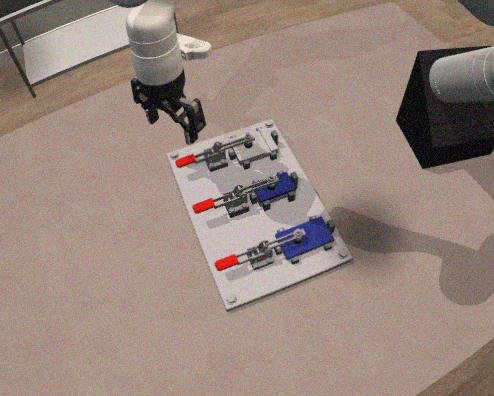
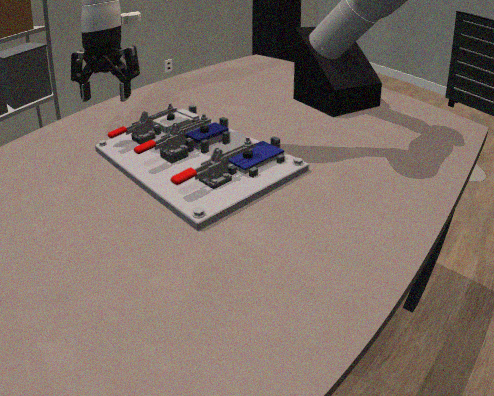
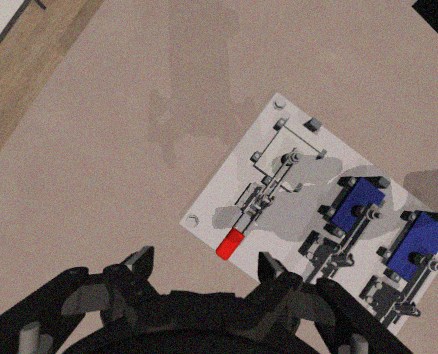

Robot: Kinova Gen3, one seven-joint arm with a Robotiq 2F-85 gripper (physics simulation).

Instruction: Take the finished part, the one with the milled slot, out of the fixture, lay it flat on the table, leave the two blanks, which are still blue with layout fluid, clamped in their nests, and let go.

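Pixels of known places: gripper, fingertip midpoint: (image 1: 172,131) (image 2: 105,100) (image 3: 206,260); arm's base, link origin: (image 1: 447,80) (image 2: 324,45).
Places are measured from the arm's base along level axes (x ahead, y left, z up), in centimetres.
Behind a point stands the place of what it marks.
The finished part (image 1: 256,154) {y -3.7, x 39.5, z -12.2 cm} (image 3: 291,144) {y -7.3, x 38.2, z -12.2 cm}, pale grey with a milled slot, lies in the far nest of the light fixture plate (image 1: 270,287) {y 21.5, x 46.2, z -14.3 cm} (image 2: 240,200) {y 22.3, x 46.5, z -14.5 cm} (image 3: 225,185) {y -10.4, x 47.8, z -14.3 cm}. Its toggle clamp's arm reaches over it, with the red handle (image 1: 185,160) {y -5.6, x 52.9, z -10.2 cm} (image 2: 117,132) {y -5.1, x 53.1, z -10.4 cm} (image 3: 230,244) {y -5.9, x 52.7, z -10.2 cm} lying outward, low over the plate. A blue blank (image 1: 287,187) {y 5.6, x 37.0, z -11.7 cm} (image 2: 215,131) {y 5.9, x 38.3, z -11.7 cm} (image 3: 365,195) {y 4.2, x 37.4, z -11.7 cm} sits under a clamp arm in the middle nest, and a larger blue blank (image 1: 315,237) {y 16.2, x 36.0, z -12.7 cm} (image 2: 265,154) {y 16.8, x 36.5, z -12.7 cm} (image 3: 420,240) {y 14.9, x 36.7, z -12.7 cm} in the near nest. My gripper (image 1: 172,129) {y -8.3, x 53.8, z -4.3 cm} (image 2: 105,96) {y -8.3, x 53.8, z -4.3 cm} (image 3: 206,260) {y -8.3, x 53.8, z -4.3 cm} is open and empty, above and beside the far clamp's handle end.
The black robot base (image 1: 425,115) {y 3.3, x 6.5, z -5.2 cm} (image 2: 340,85) {y 8.4, x 4.3, z -8.2 cm} stands on the table beyond the plate. Two more red handles (image 1: 203,205) {y 5.3, x 52.4, z -9.7 cm} (image 1: 226,262) {y 16.3, x 51.8, z -10.7 cm} lie outward over the plate. Dark stop blocks and raised clamp bodies stand around the nests. A shelf (image 1: 80,50) stands past the table edge.
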